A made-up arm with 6 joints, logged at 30 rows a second.
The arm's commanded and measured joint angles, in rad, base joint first. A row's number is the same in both.
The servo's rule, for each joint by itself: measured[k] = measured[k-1] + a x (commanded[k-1-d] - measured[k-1]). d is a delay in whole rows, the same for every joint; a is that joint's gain. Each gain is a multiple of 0.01, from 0.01 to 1. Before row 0 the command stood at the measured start. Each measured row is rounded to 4 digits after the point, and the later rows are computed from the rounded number. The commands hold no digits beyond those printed.
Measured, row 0:
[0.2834, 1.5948, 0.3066, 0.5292, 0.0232, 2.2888]
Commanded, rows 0 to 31:
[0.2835, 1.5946, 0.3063, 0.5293, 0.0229, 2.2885]
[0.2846, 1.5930, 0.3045, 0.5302, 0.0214, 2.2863]
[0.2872, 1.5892, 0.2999, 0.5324, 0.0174, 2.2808]
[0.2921, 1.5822, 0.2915, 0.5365, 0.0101, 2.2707]
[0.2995, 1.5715, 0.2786, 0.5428, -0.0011, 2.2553]
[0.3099, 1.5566, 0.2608, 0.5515, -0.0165, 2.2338]
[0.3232, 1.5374, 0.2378, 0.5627, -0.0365, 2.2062]
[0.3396, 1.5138, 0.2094, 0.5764, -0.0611, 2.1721]
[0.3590, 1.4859, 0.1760, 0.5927, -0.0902, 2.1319]
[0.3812, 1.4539, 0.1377, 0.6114, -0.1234, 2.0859]
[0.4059, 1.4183, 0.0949, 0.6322, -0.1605, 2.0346]
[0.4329, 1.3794, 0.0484, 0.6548, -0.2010, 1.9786]
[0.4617, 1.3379, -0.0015, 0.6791, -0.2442, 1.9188]
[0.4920, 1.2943, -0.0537, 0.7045, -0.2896, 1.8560]
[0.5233, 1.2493, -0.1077, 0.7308, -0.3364, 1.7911]
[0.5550, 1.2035, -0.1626, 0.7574, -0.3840, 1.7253]
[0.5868, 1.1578, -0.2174, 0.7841, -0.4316, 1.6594]
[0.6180, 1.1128, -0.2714, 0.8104, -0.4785, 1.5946]
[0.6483, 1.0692, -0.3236, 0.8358, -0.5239, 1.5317]
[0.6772, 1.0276, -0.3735, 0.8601, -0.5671, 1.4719]
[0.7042, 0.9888, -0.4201, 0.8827, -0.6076, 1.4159]
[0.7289, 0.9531, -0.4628, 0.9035, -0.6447, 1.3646]
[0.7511, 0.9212, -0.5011, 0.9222, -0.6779, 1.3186]
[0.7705, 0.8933, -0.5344, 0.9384, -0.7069, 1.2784]
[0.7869, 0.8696, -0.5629, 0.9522, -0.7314, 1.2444]
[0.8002, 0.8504, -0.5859, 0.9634, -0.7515, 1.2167]
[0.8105, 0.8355, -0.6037, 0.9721, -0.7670, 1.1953]
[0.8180, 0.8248, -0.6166, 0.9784, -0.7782, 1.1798]
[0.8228, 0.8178, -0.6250, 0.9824, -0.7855, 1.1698]
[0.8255, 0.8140, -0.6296, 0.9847, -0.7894, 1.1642]
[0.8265, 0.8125, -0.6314, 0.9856, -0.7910, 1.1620]
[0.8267, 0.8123, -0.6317, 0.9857, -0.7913, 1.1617]
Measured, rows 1 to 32:
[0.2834, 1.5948, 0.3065, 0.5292, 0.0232, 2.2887]
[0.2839, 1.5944, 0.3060, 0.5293, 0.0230, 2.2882]
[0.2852, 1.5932, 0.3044, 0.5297, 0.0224, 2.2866]
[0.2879, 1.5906, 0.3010, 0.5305, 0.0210, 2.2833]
[0.2924, 1.5860, 0.2952, 0.5320, 0.0186, 2.2774]
[0.2992, 1.5789, 0.2863, 0.5343, 0.0147, 2.2682]
[0.3086, 1.5689, 0.2737, 0.5377, 0.0091, 2.2552]
[0.3207, 1.5557, 0.2570, 0.5423, 0.0014, 2.2377]
[0.3356, 1.5389, 0.2359, 0.5483, -0.0087, 2.2155]
[0.3534, 1.5185, 0.2104, 0.5559, -0.0213, 2.1883]
[0.3739, 1.4945, 0.1804, 0.5651, -0.0366, 2.1560]
[0.3969, 1.4669, 0.1461, 0.5759, -0.0547, 2.1187]
[0.4222, 1.4359, 0.1077, 0.5883, -0.0755, 2.0767]
[0.4494, 1.4019, 0.0657, 0.6022, -0.0991, 2.0304]
[0.4782, 1.3653, 0.0206, 0.6176, -0.1252, 1.9801]
[0.5082, 1.3265, -0.0270, 0.6344, -0.1537, 1.9266]
[0.5389, 1.2860, -0.0765, 0.6524, -0.1843, 1.8705]
[0.5697, 1.2444, -0.1272, 0.6714, -0.2167, 1.8126]
[0.6004, 1.2024, -0.1783, 0.6911, -0.2505, 1.7536]
[0.6304, 1.1604, -0.2291, 0.7114, -0.2853, 1.6944]
[0.6592, 1.1192, -0.2788, 0.7320, -0.3208, 1.6359]
[0.6864, 1.0793, -0.3266, 0.7526, -0.3564, 1.5789]
[0.7116, 1.0414, -0.3720, 0.7730, -0.3918, 1.5242]
[0.7346, 1.0059, -0.4142, 0.7928, -0.4265, 1.4726]
[0.7550, 0.9732, -0.4529, 0.8119, -0.4600, 1.4247]
[0.7726, 0.9437, -0.4875, 0.8301, -0.4921, 1.3810]
[0.7874, 0.9177, -0.5177, 0.8471, -0.5223, 1.3420]
[0.7993, 0.8954, -0.5434, 0.8629, -0.5504, 1.3079]
[0.8085, 0.8768, -0.5646, 0.8772, -0.5763, 1.2789]
[0.8151, 0.8617, -0.5815, 0.8901, -0.5997, 1.2548]
[0.8195, 0.8499, -0.5945, 0.9016, -0.6207, 1.2353]
[0.8223, 0.8409, -0.6042, 0.9117, -0.6395, 1.2198]
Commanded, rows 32 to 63:
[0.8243, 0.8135, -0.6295, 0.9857, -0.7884, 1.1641]
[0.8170, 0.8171, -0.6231, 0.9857, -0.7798, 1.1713]
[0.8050, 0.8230, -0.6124, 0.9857, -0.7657, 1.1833]
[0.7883, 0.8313, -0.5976, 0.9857, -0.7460, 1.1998]
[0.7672, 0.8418, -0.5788, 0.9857, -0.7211, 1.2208]
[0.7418, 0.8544, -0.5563, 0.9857, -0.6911, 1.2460]
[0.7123, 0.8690, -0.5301, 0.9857, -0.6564, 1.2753]
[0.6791, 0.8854, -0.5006, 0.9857, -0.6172, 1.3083]
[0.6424, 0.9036, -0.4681, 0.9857, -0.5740, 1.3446]
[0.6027, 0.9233, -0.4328, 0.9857, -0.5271, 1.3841]
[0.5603, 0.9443, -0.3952, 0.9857, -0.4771, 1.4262]
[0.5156, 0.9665, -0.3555, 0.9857, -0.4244, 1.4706]
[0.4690, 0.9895, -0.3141, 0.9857, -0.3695, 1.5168]
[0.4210, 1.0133, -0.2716, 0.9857, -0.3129, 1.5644]
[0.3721, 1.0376, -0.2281, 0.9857, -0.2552, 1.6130]
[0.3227, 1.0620, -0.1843, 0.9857, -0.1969, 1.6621]
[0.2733, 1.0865, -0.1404, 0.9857, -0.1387, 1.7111]
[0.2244, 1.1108, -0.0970, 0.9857, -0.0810, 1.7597]
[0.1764, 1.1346, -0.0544, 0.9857, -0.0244, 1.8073]
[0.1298, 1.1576, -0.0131, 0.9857, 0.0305, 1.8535]
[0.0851, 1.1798, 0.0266, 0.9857, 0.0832, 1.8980]
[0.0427, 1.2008, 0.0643, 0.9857, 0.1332, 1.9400]
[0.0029, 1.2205, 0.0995, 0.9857, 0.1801, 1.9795]
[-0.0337, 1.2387, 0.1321, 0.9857, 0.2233, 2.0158]
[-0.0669, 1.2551, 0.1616, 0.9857, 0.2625, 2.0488]
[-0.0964, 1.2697, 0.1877, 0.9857, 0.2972, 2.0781]
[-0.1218, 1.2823, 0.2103, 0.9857, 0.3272, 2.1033]
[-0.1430, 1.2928, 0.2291, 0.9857, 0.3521, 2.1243]
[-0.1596, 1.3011, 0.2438, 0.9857, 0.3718, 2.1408]
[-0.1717, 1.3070, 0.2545, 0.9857, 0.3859, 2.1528]
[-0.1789, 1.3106, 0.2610, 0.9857, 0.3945, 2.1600]
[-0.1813, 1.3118, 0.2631, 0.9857, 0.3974, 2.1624]
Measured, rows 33 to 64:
[0.8231, 0.8343, -0.6108, 0.9206, -0.6559, 1.2081]
[0.8207, 0.8302, -0.6140, 0.9284, -0.6695, 1.2004]
[0.8146, 0.8285, -0.6136, 0.9353, -0.6801, 1.1968]
[0.8043, 0.8292, -0.6094, 0.9413, -0.6873, 1.1974]
[0.7898, 0.8322, -0.6014, 0.9466, -0.6910, 1.2023]
[0.7711, 0.8375, -0.5897, 0.9513, -0.6910, 1.2115]
[0.7482, 0.8451, -0.5742, 0.9554, -0.6872, 1.2249]
[0.7213, 0.8548, -0.5551, 0.9590, -0.6795, 1.2424]
[0.6905, 0.8665, -0.5325, 0.9622, -0.6679, 1.2639]
[0.6563, 0.8801, -0.5066, 0.9650, -0.6524, 1.2891]
[0.6189, 0.8955, -0.4776, 0.9675, -0.6331, 1.3179]
[0.5786, 0.9125, -0.4459, 0.9697, -0.6101, 1.3500]
[0.5359, 0.9310, -0.4116, 0.9716, -0.5836, 1.3850]
[0.4911, 0.9508, -0.3752, 0.9733, -0.5538, 1.4227]
[0.4447, 0.9716, -0.3370, 0.9748, -0.5210, 1.4627]
[0.3971, 0.9933, -0.2973, 0.9761, -0.4853, 1.5046]
[0.3488, 1.0157, -0.2565, 0.9773, -0.4472, 1.5480]
[0.3003, 1.0385, -0.2150, 0.9783, -0.4069, 1.5925]
[0.2520, 1.0616, -0.1732, 0.9792, -0.3648, 1.6376]
[0.2043, 1.0846, -0.1316, 0.9800, -0.3213, 1.6829]
[0.1578, 1.1074, -0.0905, 0.9807, -0.2768, 1.7281]
[0.1129, 1.1298, -0.0503, 0.9813, -0.2317, 1.7726]
[0.0700, 1.1516, -0.0114, 0.9818, -0.1864, 1.8160]
[0.0296, 1.1725, 0.0259, 0.9823, -0.1413, 1.8580]
[-0.0080, 1.1923, 0.0612, 0.9827, -0.0969, 1.8981]
[-0.0425, 1.2109, 0.0941, 0.9831, -0.0535, 1.9359]
[-0.0734, 1.2280, 0.1243, 0.9834, -0.0116, 1.9711]
[-0.1005, 1.2436, 0.1515, 0.9837, 0.0284, 2.0033]
[-0.1235, 1.2574, 0.1755, 0.9839, 0.0662, 2.0322]
[-0.1423, 1.2693, 0.1960, 0.9841, 0.1014, 2.0575]
[-0.1566, 1.2792, 0.2129, 0.9843, 0.1336, 2.0790]
[-0.1662, 1.2870, 0.2260, 0.9845, 0.1626, 2.0965]

